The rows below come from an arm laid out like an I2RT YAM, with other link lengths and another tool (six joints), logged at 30 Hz.
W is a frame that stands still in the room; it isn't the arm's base.
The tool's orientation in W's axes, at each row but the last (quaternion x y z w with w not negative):
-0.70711, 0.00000, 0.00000, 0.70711
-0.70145, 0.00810, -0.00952, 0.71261
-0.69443, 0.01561, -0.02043, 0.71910
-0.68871, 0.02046, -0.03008, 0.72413
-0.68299, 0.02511, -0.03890, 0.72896
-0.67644, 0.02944, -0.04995, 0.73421
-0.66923, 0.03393, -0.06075, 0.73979
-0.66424, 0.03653, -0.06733, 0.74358
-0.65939, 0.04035, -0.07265, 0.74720
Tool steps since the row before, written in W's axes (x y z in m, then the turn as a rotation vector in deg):
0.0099, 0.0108, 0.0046, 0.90, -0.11, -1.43
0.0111, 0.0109, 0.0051, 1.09, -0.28, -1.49
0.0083, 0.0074, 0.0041, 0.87, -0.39, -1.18
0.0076, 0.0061, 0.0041, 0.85, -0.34, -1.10
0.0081, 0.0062, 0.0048, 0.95, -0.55, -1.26
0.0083, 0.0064, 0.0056, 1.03, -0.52, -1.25
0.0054, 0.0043, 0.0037, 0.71, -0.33, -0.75
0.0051, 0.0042, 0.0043, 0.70, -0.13, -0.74
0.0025, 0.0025, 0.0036, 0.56, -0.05, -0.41
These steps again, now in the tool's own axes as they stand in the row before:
0.0099, -0.0046, 0.0108, 0.90, 1.43, -0.11
0.0108, -0.0049, 0.0113, 1.09, 1.49, -0.28
0.0079, -0.0038, 0.0080, 0.88, 1.17, -0.39
0.0072, -0.0037, 0.0068, 0.86, 1.09, -0.33
0.0076, -0.0042, 0.0072, 0.98, 1.24, -0.54
0.0077, -0.0048, 0.0077, 1.05, 1.24, -0.50
0.0049, -0.0030, 0.0053, 0.72, 0.75, -0.31
0.0046, -0.0035, 0.0054, 0.69, 0.76, -0.11
0.0022, -0.0031, 0.0033, 0.55, 0.43, -0.01

